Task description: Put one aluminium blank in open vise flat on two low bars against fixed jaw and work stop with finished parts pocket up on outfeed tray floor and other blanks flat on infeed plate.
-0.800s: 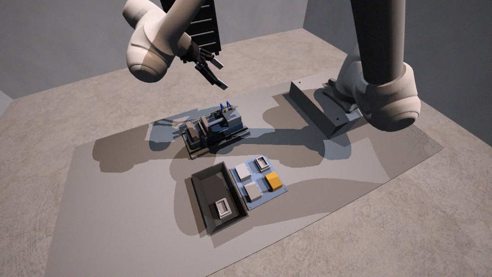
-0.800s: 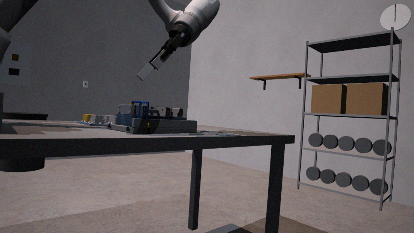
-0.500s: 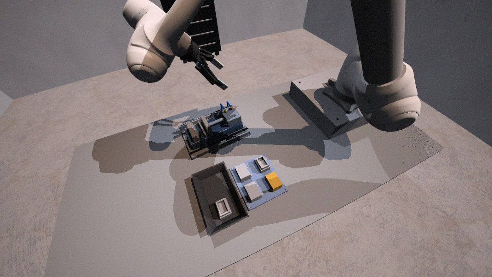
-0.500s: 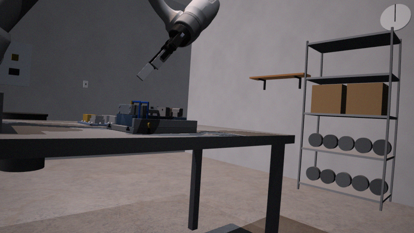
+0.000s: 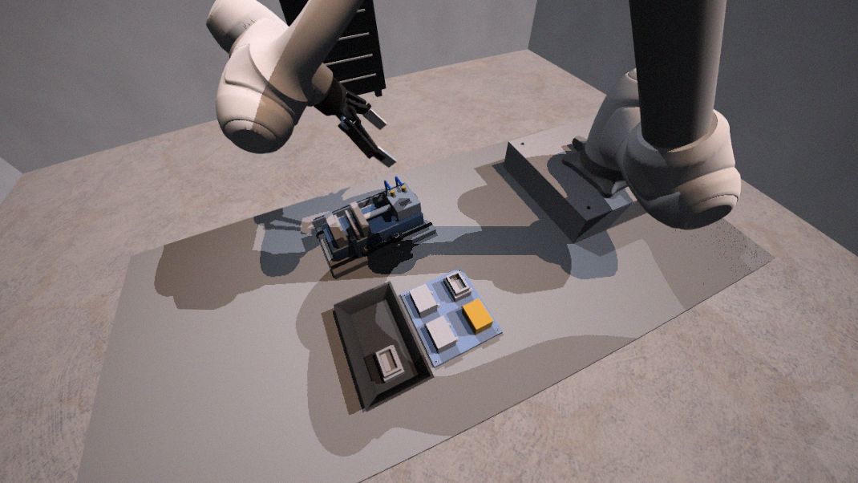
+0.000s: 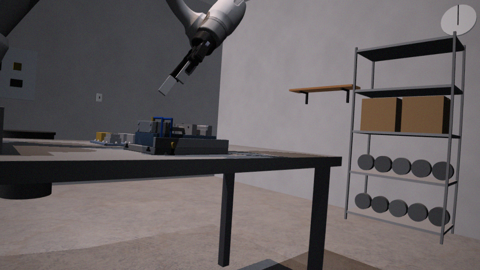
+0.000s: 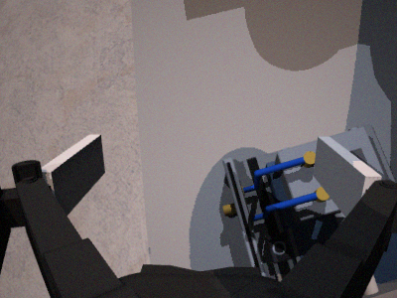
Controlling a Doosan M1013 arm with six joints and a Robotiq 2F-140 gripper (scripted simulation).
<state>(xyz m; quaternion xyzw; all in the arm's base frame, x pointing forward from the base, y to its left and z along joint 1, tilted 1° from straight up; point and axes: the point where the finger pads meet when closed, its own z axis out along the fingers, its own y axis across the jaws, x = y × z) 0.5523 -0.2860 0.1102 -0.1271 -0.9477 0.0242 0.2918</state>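
The piston rod lies 90 mm ahead of my hand, 110 mm to the left of it and 130 mm below it. From my hand the other things lie so: work stop (170 mm ahead, 160 mm to the left, 110 mm below); vise hose block (10 mm ahead, 100 mm to the left, 130 mm below); vise (110 mm ahead, 110 mm to the left, 160 mm below).
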